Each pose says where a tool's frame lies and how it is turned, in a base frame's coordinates. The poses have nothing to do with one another.
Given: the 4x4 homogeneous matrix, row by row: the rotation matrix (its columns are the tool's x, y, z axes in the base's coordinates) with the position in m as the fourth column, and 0 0 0 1 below. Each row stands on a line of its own.
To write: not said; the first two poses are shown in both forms.
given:
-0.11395, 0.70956, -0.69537, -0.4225
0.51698, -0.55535, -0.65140, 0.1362
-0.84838, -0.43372, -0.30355, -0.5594
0, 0, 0, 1
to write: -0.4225, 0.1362, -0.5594, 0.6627, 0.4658, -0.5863, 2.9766
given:
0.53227, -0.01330, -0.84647, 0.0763
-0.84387, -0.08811, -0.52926, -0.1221
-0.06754, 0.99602, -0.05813, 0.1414
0, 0, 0, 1
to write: 0.0763, -0.1221, 0.1414, 0.8013, -0.4092, -0.4364, 1.8828
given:
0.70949, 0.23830, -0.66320, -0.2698
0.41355, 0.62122, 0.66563, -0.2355
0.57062, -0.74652, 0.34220, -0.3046
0, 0, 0, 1
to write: -0.2698, -0.2355, -0.3046, -0.7498, -0.6551, 0.0930, 1.2276
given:
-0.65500, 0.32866, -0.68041, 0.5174
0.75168, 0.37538, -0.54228, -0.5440
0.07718, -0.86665, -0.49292, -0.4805
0, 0, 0, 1
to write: 0.5174, -0.5440, -0.4805, -0.3502, -0.8178, 0.4567, 2.6600
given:
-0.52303, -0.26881, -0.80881, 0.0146
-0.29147, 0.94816, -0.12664, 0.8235
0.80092, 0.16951, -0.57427, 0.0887
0, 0, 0, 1
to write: 0.0146, 0.8235, 0.0887, 0.1809, -0.9834, -0.0138, 2.1829
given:
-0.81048, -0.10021, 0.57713, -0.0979
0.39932, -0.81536, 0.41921, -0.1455
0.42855, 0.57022, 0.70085, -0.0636
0, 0, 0, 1
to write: -0.0979, -0.1455, -0.0636, 0.2783, 0.2738, 0.9206, 2.8669
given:
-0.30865, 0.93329, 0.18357, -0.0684
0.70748, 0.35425, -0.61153, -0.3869
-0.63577, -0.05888, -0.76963, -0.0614
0, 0, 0, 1
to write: -0.0684, -0.3869, -0.0614, 0.5451, 0.8082, -0.2227, 2.6100
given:
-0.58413, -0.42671, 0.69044, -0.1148
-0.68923, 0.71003, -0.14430, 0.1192
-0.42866, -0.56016, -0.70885, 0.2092
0, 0, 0, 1
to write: -0.1148, 0.1192, 0.2092, -0.3402, 0.9155, -0.2148, 2.4840
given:
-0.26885, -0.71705, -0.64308, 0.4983
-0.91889, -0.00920, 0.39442, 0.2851
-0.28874, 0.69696, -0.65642, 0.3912
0, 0, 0, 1
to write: 0.4983, 0.2851, 0.3912, 0.5958, -0.6978, -0.3975, 2.8849
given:
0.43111, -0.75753, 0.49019, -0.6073
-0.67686, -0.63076, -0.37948, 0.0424
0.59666, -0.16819, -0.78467, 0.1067
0, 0, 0, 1
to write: -0.6073, 0.0424, 0.1067, 0.8452, -0.4259, 0.3227, 3.0163
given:
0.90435, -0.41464, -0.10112, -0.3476
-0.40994, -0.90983, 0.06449, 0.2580
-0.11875, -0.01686, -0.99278, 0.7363
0, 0, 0, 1
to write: -0.3476, 0.2580, 0.7363, -0.9758, 0.2114, 0.0564, 3.0999
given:
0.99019, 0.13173, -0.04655, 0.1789
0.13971, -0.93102, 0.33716, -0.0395
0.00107, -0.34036, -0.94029, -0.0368
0, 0, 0, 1
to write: 0.1789, -0.0395, -0.0368, -0.9975, -0.0701, 0.0117, 2.7951
